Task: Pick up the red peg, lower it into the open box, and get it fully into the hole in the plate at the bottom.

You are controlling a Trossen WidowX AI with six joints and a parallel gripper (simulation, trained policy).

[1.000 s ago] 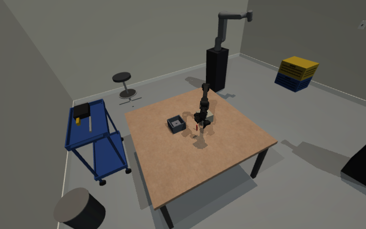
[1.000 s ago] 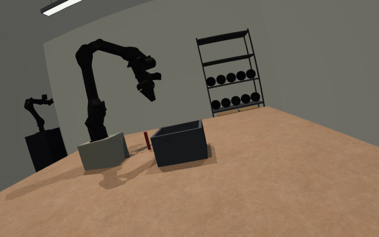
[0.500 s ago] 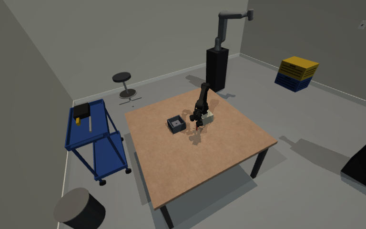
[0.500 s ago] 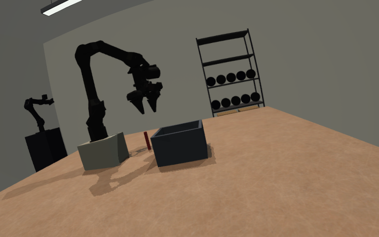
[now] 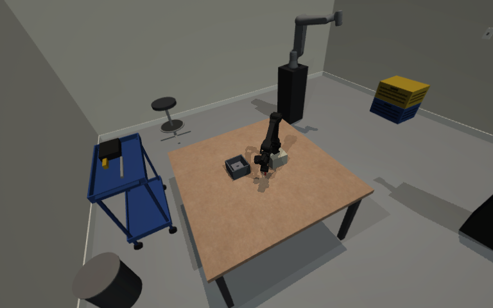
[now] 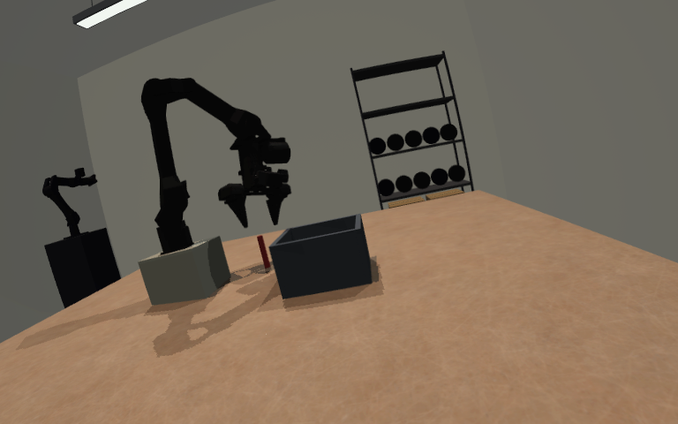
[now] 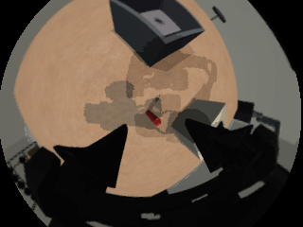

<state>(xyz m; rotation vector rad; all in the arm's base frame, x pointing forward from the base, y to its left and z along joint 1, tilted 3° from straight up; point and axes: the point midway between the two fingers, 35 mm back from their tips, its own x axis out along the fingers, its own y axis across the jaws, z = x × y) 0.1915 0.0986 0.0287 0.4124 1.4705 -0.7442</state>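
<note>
Now: gripper tip 1 cm past the red peg and 6 cm above it. Also, from my gripper tip: dark box 14 cm ahead, 19 cm to the right, 8 cm below; grey plate 14 cm ahead, 19 cm to the right, 6 cm below.
</note>
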